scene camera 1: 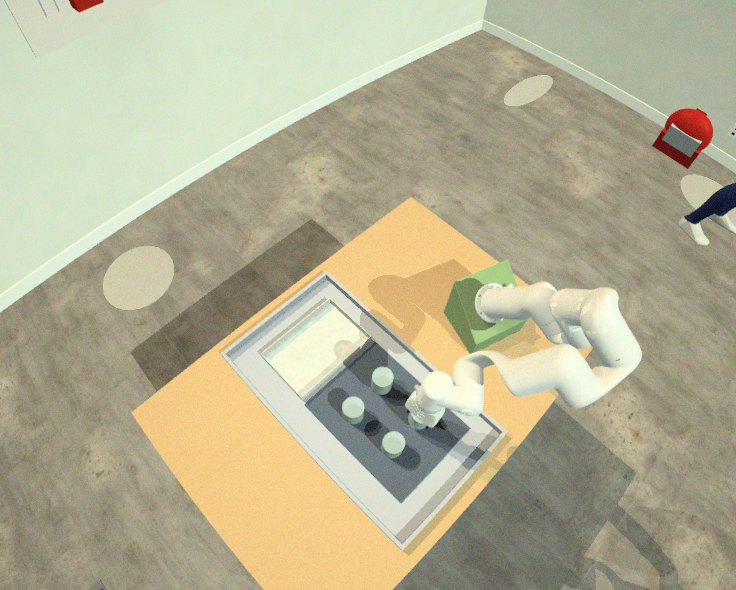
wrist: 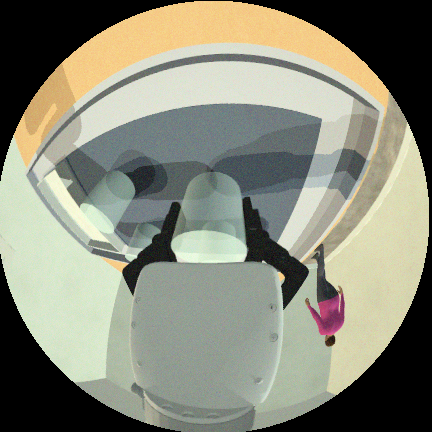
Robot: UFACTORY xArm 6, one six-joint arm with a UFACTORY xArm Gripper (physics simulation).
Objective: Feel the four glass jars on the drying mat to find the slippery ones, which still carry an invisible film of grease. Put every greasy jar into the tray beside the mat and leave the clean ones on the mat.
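Frame: origin at the arm's base, x back, y left, z down, level; centimetres.
Seen in the pictures: gripper, fingertip midpoint: (scene camera 1: 419, 416) (wrist: 211, 208); arm's base, origin of the base link: (scene camera 1: 492, 303).
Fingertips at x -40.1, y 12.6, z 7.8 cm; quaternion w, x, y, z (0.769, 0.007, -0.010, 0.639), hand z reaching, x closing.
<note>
Pixels of each thing's top centre, then the offset from my fingertips to it. Level surfaces: height alone.
- clear glass jar, middle of its top: (wrist: 207, 252) (scene camera 1: 422, 412) dx +0.0, dy +0.1, dz -5.1 cm
- dark drying mat, its level: dz +5.2 cm
- second jar, middle of its top: (wrist: 95, 219) (scene camera 1: 382, 376) dx -1.5, dy -15.9, dz -2.2 cm
- third jar, middle of its top: (wrist: 138, 261) (scene camera 1: 353, 407) dx -14.1, dy -13.7, dz -2.2 cm
- fourth jar, middle of its top: (scene camera 1: 393, 442) dx -11.3, dy +1.5, dz -2.2 cm
- cream tray, middle of its top: (scene camera 1: 316, 345) (wrist: 72, 219) dx -10.6, dy -38.4, dz +2.5 cm
- orange table, its level: dz +5.6 cm
My gripper (scene camera 1: 423, 423) (wrist: 211, 208) is shut on a clear glass jar (scene camera 1: 417, 422) (wrist: 210, 217), with one black finger against each side. The jar is upright and a little above the dark drying mat (scene camera 1: 362, 453) (wrist: 200, 125). A second jar (scene camera 1: 382, 381) (wrist: 107, 202) stands on the mat towards the tray. A third jar (scene camera 1: 352, 410) (wrist: 142, 240) stands at the mat's far side in the wrist view, partly behind a finger. A fourth jar (scene camera 1: 393, 444) stands nearby; the held jar covers it in the wrist view. The cream tray (scene camera 1: 301, 356) (wrist: 72, 210) adjoins the mat.
A raised light-grey surround (scene camera 1: 350, 479) (wrist: 225, 82) encloses the mat and tray on the orange table (scene camera 1: 245, 473) (wrist: 215, 25). The green arm base (scene camera 1: 460, 316) stands beside it. Shadows of the arm and jars cross the mat.
</note>
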